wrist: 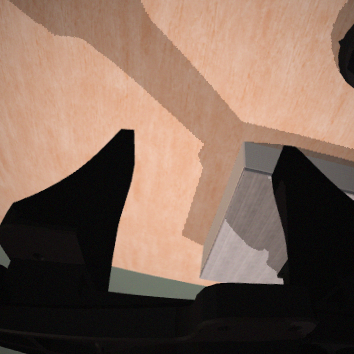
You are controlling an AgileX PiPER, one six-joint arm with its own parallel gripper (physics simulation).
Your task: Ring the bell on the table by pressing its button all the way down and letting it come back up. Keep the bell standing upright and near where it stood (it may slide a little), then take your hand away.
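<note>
No bell can be made out for certain in the wrist view. A dark, rounded object (348, 57) shows in part at the right edge, high up; most of it is cut off, and I cannot tell whether it is the bell. No button shows on the visible part. My gripper (207, 153) is open, its two black fingers wide apart above the wooden table (55, 125). Nothing is held between them. The dark object lies beyond the right finger, up and to the right.
A grey metal open box or tray (262, 158) stands at the lower right, partly hidden behind the right finger. A broad shadow crosses the table from the upper left to the tray. The table's edge shows at the bottom, with a grey-green floor (145, 284) past it.
</note>
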